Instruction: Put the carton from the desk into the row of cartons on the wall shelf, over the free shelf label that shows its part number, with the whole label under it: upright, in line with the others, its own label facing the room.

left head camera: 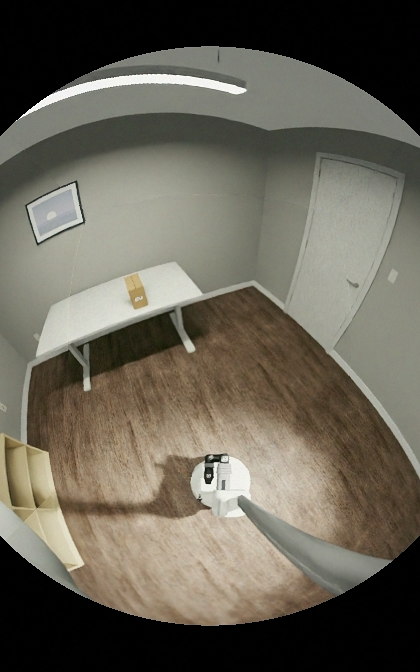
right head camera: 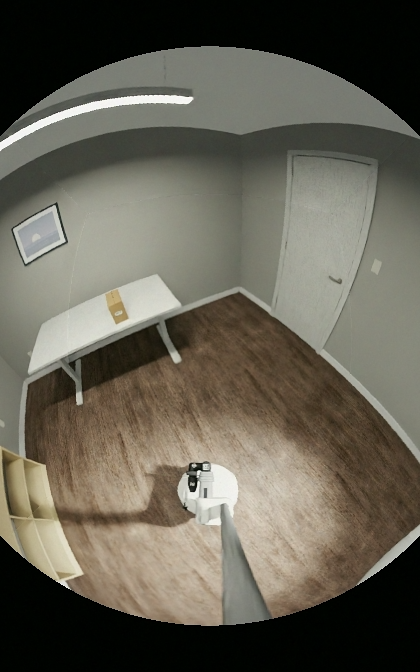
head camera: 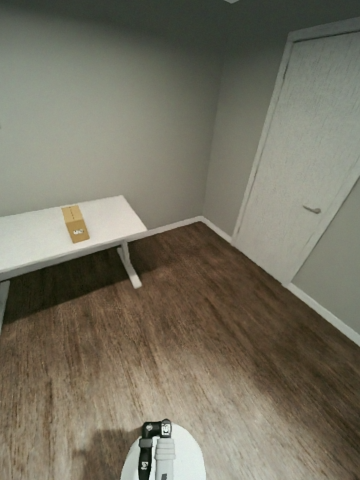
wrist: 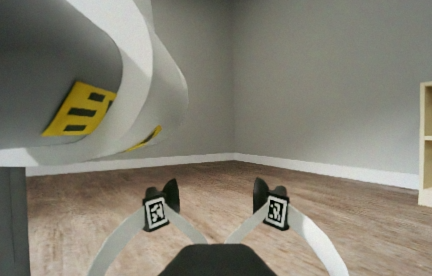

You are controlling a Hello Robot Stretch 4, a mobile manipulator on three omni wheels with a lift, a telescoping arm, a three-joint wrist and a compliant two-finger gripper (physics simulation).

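Places are measured from the robot's base along level axes (x left, y back, z up), in centimetres.
Pixels of known places: hand at its tool point: (left head camera: pixel 206 500) (right head camera: pixel 192 508) (wrist: pixel 216 199).
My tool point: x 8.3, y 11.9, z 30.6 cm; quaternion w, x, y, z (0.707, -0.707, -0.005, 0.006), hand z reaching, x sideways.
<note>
Behind a point stands the place of what it marks.
A brown carton (head camera: pixel 76 224) @(x 67.4, y -111.2, z 84.2 cm) (left head camera: pixel 136 291) @(x 67.6, y -111.1, z 84.1 cm) (right head camera: pixel 117 307) @(x 66.8, y -111.6, z 82.9 cm) stands on the white desk (head camera: pixel 112 220) @(x 54.1, y -141.9, z 69.2 cm) (left head camera: pixel 167 285) @(x 53.7, y -142.0, z 69.3 cm) (right head camera: pixel 145 295) @(x 57.7, y -147.7, z 69.2 cm) against the wall, near its right part. A white label with dark print shows low on its side that faces the room; the print is too small to read. My gripper (wrist: pixel 216 196) @(x 8.3, y 11.9, z 30.6 cm) is open, with no thing between its fingertips, in the wrist view. It is far from the desk, over the robot's own base. The row of cartons on the wall shelf and the shelf labels do not show in these views.
A pale wooden cubby unit (left head camera: pixel 61 530) @(x 129.5, y 92.0, z 5.1 cm) (right head camera: pixel 59 537) @(x 130.4, y 89.0, z 4.6 cm) (wrist: pixel 426 167) @(x 112.6, y 124.8, z 15.9 cm) stands at the left in both side head views and at the right edge of the wrist view. A closed door (head camera: pixel 312 150) @(x -110.4, y -161.5, z 132.4 cm) (left head camera: pixel 345 240) @(x -109.5, y -162.8, z 123.6 cm) (right head camera: pixel 330 225) @(x -111.8, y -159.1, z 136.0 cm) is at the right. A framed picture (left head camera: pixel 56 212) @(x 153.8, y -144.1, z 158.5 cm) (right head camera: pixel 40 234) @(x 153.6, y -144.1, z 158.5 cm) hangs above the desk.
</note>
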